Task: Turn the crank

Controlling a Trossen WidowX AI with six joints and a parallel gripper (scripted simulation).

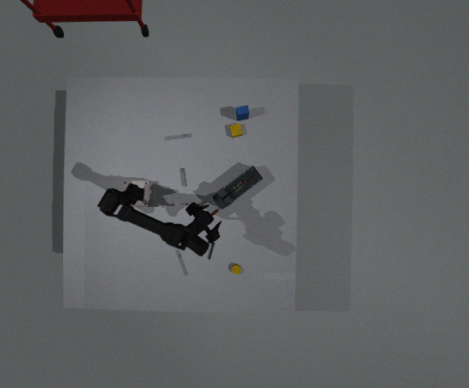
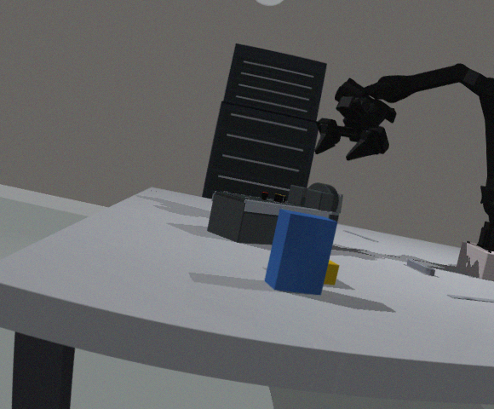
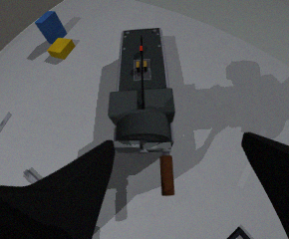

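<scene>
My gripper tip is now 100 mm above the brown crank handle, 20 mm past it and 10 mm to the left of it. Round my gripper tip: red pointer: 170 mm to the left, 120 mm ahead, 110 mm below; black hex key: 200 mm to the right, 190 mm below, 10 mm behind; yellow block: 440 mm to the left, 180 mm below, 30 mm ahead.
</scene>
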